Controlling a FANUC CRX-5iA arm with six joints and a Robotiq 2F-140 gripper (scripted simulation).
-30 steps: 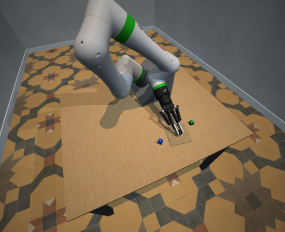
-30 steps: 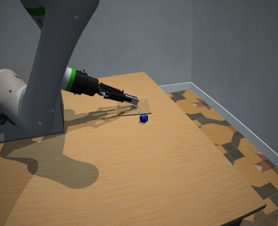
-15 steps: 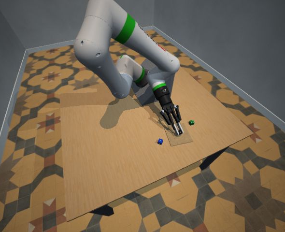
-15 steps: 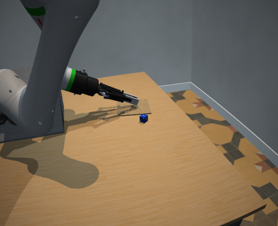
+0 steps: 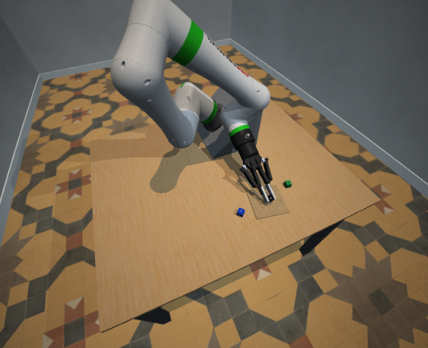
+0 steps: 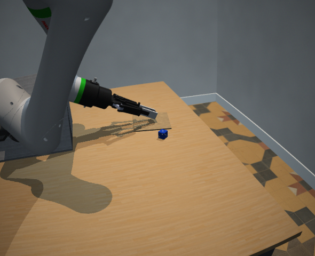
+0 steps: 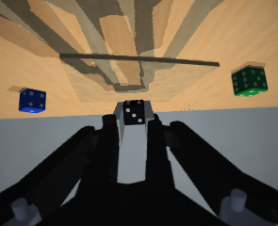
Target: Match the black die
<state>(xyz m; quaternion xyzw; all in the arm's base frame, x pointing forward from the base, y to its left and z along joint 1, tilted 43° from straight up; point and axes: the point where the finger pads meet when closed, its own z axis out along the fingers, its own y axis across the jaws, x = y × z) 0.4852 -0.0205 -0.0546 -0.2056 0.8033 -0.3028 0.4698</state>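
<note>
Now: the black die 20 mm ahead of my hand and 10 mm below it. From my hand the other things lie so: green die (20 mm behind, 130 mm to the left, 30 mm below); then tan mat (10 mm ahead, 40 mm below); then blue die (20 mm ahead, 130 mm to the right, 30 mm below).
</note>
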